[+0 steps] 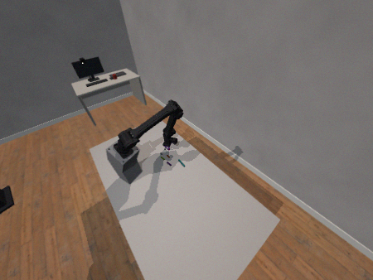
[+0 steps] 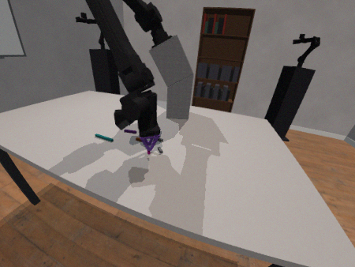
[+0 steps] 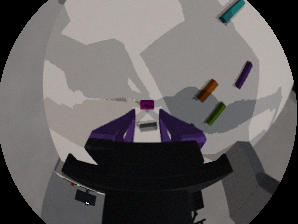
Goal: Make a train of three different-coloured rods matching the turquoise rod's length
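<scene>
Now: the magenta rod 20 mm below my hand. The rest, counted from my hand: purple rod (140 mm behind, 140 mm to the right, 20 mm below); lime rod (130 mm behind, 40 mm to the right, 20 mm below); orange rod (70 mm behind, 60 mm to the right, 20 mm below).
</scene>
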